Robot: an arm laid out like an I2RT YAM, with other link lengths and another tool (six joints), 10 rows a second.
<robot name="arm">
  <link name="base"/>
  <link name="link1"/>
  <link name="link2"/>
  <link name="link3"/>
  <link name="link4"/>
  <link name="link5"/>
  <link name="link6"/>
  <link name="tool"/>
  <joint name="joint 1" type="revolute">
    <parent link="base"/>
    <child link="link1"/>
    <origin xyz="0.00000 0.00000 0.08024" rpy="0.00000 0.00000 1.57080"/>
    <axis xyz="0 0 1"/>
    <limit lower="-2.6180" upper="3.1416"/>
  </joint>
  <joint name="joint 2" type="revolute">
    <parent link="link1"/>
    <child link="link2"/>
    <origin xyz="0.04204 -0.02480 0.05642" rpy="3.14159 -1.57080 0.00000"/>
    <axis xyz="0 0 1"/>
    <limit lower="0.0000" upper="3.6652"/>
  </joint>
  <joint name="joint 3" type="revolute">
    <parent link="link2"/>
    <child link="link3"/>
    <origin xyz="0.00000 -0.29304 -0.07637" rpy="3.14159 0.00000 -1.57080"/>
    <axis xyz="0 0 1"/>
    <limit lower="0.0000" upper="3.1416"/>
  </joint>
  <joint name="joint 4" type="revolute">
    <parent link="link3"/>
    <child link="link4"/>
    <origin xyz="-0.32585 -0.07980 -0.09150" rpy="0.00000 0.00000 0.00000"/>
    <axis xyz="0 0 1"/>
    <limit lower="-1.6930" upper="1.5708"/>
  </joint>
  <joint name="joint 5" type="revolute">
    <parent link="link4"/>
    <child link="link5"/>
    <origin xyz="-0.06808 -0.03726 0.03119" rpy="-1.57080 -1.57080 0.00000"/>
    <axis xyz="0 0 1"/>
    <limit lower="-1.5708" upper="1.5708"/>
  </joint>
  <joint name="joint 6" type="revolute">
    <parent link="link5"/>
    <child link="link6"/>
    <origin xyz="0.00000 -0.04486 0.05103" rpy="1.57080 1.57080 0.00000"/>
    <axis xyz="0 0 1"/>
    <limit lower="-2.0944" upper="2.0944"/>
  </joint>
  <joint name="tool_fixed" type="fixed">
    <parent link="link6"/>
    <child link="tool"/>
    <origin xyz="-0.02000 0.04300 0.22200" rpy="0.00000 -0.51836 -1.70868"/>
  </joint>
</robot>
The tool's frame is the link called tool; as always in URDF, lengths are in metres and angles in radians.
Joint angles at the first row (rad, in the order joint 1, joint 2, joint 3, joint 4, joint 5, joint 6):
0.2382, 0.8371, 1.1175, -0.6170, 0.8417, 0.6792
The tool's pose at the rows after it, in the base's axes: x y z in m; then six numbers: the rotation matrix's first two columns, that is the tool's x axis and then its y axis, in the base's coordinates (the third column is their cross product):
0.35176 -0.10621 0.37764 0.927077 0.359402 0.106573 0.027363 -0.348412 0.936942
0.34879 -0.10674 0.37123 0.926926 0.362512 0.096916 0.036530 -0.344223 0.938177
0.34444 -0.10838 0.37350 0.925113 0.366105 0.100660 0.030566 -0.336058 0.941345
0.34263 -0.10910 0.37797 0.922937 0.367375 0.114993 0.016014 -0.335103 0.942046
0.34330 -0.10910 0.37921 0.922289 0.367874 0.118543 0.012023 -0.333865 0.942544
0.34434 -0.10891 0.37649 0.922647 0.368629 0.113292 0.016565 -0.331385 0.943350
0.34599 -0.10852 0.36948 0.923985 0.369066 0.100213 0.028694 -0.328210 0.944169
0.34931 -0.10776 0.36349 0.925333 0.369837 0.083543 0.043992 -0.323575 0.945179
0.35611 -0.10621 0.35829 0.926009 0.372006 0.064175 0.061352 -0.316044 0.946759
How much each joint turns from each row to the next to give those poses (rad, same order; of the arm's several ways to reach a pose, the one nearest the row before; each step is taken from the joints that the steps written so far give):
0.0000, -0.0137, -0.0358, -0.0019, -0.0046, 0.0000
0.0000, -0.0164, -0.0229, 0.0003, -0.0019, -0.0046
0.0000, -0.0225, -0.0122, 0.0065, 0.0008, -0.0156
0.0000, -0.0134, -0.0035, 0.0107, 0.0004, -0.0073
0.0000, -0.0003, -0.0007, 0.0069, 0.0003, -0.0034
0.0000, 0.0011, -0.0069, 0.0045, 0.0001, -0.0023
0.0000, 0.0031, -0.0141, 0.0042, 0.0000, -0.0004
0.0000, 0.0126, -0.0061, 0.0031, 0.0000, -0.0015
0.0000, 0.0251, 0.0000, 0.0103, -0.0004, -0.0057

